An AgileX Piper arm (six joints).
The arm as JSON. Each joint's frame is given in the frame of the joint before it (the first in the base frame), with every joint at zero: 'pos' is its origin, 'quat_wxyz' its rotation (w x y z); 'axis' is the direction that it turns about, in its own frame. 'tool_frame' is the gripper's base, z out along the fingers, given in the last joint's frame.
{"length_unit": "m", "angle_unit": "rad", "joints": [
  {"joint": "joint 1", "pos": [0.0, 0.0, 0.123], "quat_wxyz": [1.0, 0.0, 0.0, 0.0], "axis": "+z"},
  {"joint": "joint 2", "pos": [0.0, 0.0, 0.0], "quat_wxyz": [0.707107, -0.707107, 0.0, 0.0], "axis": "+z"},
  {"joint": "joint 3", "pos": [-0.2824, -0.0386, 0.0], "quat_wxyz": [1.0, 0.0, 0.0, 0.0], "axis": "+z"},
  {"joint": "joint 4", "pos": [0.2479, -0.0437, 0.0], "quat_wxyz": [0.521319, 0.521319, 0.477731, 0.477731], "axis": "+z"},
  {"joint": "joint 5", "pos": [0.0, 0.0, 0.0], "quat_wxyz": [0.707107, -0.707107, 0.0, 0.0], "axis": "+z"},
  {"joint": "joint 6", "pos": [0.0, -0.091, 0.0], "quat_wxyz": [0.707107, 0.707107, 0.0, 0.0], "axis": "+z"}
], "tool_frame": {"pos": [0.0, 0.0, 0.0], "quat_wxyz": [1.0, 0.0, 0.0, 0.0]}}
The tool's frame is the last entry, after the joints.
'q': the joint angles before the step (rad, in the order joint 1, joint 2, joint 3, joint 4, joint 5, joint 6). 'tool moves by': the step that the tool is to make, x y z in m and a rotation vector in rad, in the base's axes. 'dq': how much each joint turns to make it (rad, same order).
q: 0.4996, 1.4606, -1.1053, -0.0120, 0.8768, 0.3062
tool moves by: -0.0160, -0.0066, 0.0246, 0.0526, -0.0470, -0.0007
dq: -0.0001, -0.0902, 0.0003, 0.0270, 0.0235, -0.0060
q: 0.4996, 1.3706, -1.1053, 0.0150, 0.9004, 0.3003
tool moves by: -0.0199, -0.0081, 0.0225, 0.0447, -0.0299, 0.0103
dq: 0.0000, -0.0923, 0.0000, 0.0325, 0.0450, -0.0152
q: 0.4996, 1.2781, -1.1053, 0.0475, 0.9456, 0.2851
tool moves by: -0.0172, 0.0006, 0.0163, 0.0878, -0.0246, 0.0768
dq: 0.0002, -0.0661, 0.0016, 0.1179, 0.0093, -0.0977
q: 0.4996, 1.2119, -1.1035, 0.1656, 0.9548, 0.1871
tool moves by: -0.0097, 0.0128, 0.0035, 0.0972, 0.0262, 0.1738
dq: 0.0000, -0.0020, 0.0002, 0.2154, 0.0266, -0.2126
